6 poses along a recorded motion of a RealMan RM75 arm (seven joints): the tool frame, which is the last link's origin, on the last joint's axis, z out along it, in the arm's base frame.
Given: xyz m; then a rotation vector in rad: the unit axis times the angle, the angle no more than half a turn.
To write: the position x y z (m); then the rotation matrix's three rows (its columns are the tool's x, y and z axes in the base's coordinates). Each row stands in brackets. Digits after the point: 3 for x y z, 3 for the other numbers.
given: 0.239 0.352 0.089 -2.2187 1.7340 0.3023
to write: [0.239 0.352 0.089], [[0.246 -0.969 0.023], [-0.904 -0.221 0.366], [-0.350 -0.111 -0.930]]
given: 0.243 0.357 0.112 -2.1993 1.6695 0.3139
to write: [0.243 0.357 0.112], [[0.277 -0.960 0.040], [-0.880 -0.237 0.412], [-0.386 -0.149 -0.910]]
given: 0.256 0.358 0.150 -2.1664 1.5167 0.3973
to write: [0.256 0.358 0.150], [[0.349 -0.937 0.028], [-0.803 -0.284 0.524], [-0.483 -0.205 -0.851]]
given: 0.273 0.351 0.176 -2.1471 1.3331 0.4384
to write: [0.273 0.351 0.176], [[0.450 -0.893 0.020], [-0.707 -0.342 0.620], [-0.546 -0.293 -0.785]]
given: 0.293 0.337 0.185 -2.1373 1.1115 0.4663
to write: [0.293 0.337 0.185], [[0.572 -0.820 -0.006], [-0.579 -0.409 0.706], [-0.581 -0.400 -0.709]]
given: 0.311 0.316 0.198 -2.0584 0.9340 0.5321
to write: [0.311 0.316 0.198], [[0.639 -0.767 -0.048], [-0.432 -0.410 0.803], [-0.636 -0.493 -0.594]]
